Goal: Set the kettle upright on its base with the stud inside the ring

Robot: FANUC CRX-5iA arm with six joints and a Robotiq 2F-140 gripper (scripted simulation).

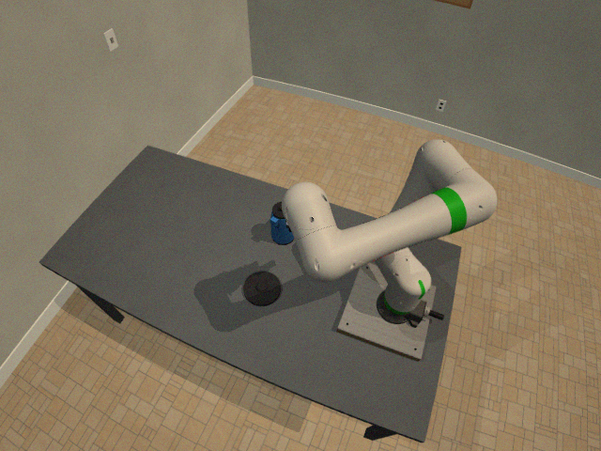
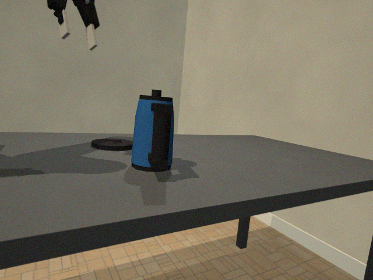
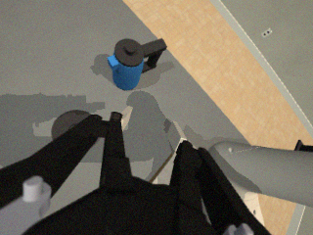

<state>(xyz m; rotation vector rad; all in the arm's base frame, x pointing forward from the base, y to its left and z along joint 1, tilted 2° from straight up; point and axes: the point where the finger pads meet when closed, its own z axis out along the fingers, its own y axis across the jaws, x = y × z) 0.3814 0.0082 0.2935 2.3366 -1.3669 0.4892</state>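
Now: hand 160 mm short of the blue kettle, 170 mm to the left of it and 230 mm above it. Also, from my hand: round black base 130 mm ahead, 130 mm to the left, 310 mm below.
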